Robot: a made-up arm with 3 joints. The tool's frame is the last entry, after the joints.
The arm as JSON. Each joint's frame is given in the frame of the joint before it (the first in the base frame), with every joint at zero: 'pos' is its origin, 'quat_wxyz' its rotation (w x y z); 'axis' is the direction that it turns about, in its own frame. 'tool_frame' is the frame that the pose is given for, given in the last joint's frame.
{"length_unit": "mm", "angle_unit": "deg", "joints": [
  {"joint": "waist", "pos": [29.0, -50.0, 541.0], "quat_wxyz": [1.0, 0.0, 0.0, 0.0], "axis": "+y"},
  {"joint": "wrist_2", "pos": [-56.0, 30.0, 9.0], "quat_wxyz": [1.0, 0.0, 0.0, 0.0], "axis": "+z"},
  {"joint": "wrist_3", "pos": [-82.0, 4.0, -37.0], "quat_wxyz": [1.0, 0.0, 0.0, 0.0], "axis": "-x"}
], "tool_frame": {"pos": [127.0, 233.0, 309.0], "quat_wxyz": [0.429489, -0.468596, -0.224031, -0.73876]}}
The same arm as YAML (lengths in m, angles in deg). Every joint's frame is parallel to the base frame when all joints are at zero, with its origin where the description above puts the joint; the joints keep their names.
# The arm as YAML. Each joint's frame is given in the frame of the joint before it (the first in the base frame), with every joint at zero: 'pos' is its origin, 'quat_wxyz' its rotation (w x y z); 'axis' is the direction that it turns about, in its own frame. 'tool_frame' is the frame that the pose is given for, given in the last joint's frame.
length_unit: m
angle_unit: deg
joints:
  - joint: waist
    pos: [0.029, -0.05, 0.541]
    quat_wxyz: [1.0, 0.0, 0.0, 0.0]
    axis: "+y"
  - joint: wrist_2
    pos: [-0.056, 0.03, 0.009]
    quat_wxyz: [1.0, 0.0, 0.0, 0.0]
    axis: "+z"
  - joint: wrist_3
    pos: [-0.082, 0.004, -0.037]
    quat_wxyz: [1.0, 0.0, 0.0, 0.0]
    axis: "-x"
tool_frame:
  pos: [0.127, 0.233, 0.309]
  quat_wxyz: [0.429489, -0.468596, -0.224031, -0.73876]

